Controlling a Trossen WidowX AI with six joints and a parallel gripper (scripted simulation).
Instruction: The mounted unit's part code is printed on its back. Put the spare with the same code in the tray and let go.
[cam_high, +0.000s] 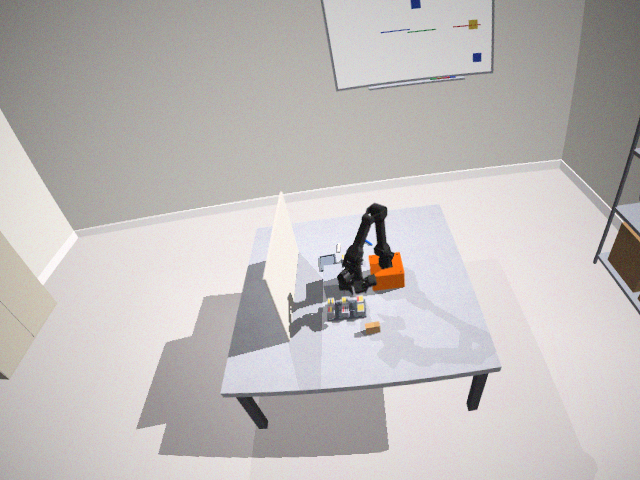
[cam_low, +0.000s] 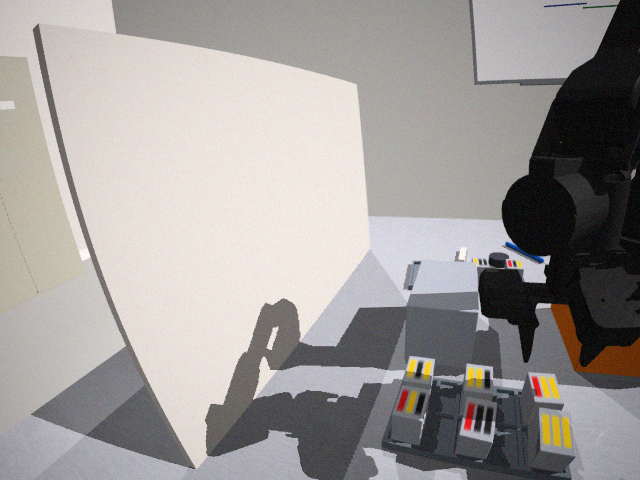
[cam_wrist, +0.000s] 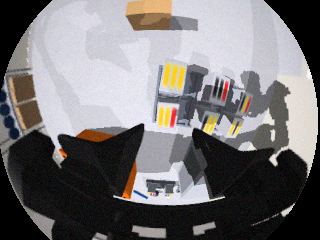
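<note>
Now: gripper tip 50 mm above the grey spare block. Also, from my gripper tip: holder 340 mm to the right, 80 mm below, 40 mm behind; grey mounted unit 170 mm to the right, 100 mm ahead, 40 mm below; brown block 180 mm to the left, 70 mm below, 10 mm behind.
</note>
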